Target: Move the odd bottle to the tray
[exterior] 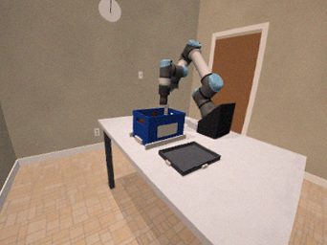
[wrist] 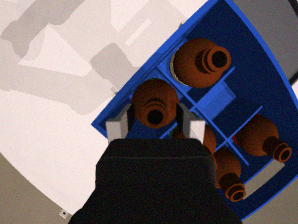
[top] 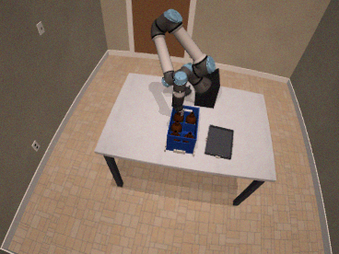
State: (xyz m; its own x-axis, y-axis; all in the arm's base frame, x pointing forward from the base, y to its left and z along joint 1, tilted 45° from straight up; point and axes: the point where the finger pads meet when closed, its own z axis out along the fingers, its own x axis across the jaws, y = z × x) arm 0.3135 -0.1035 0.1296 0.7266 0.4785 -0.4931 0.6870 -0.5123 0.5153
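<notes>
Right now my hand is 90 mm short of the blue crate, 80 mm above it and 40 mm to the right of it. The rest, counted from my hand: dark tray 320 mm to the left, 150 mm below, 110 mm ahead; bottle 180 mm ahead, 70 mm below, 10 mm to the right.
</notes>
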